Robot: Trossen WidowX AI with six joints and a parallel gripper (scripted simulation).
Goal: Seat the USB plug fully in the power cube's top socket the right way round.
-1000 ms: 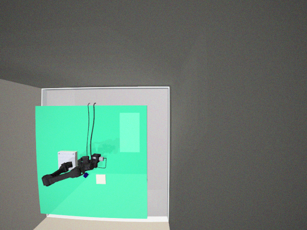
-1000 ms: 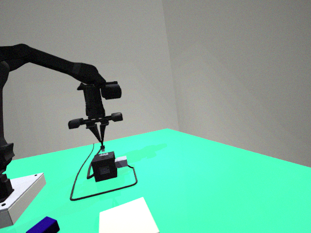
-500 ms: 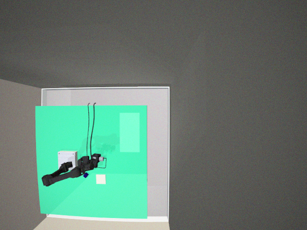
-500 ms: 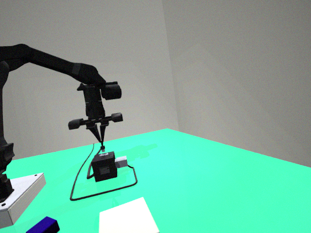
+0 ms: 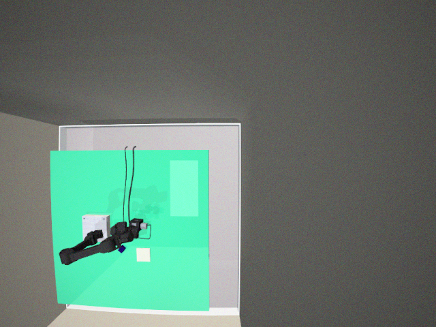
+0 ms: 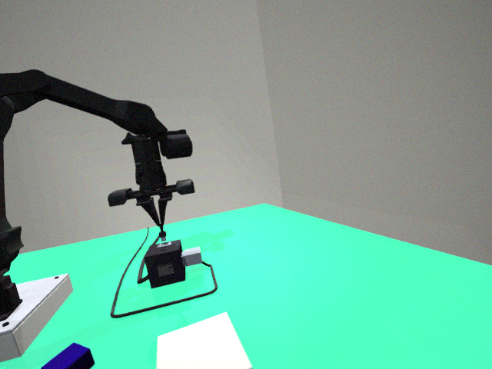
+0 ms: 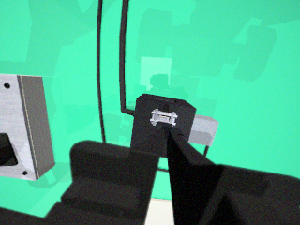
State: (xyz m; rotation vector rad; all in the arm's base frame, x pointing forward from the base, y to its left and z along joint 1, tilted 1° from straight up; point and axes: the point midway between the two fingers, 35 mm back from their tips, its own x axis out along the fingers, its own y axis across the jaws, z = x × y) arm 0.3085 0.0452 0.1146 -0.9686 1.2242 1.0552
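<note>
Now: the black USB plug 20 mm below my gripper tip. Also, from my gripper tip: dark blue block 170 mm behind, 200 mm to the right, 110 mm below; silver-rimmed socket 50 mm below; cream pad 10 mm behind, 270 mm to the right, 120 mm below.
</note>
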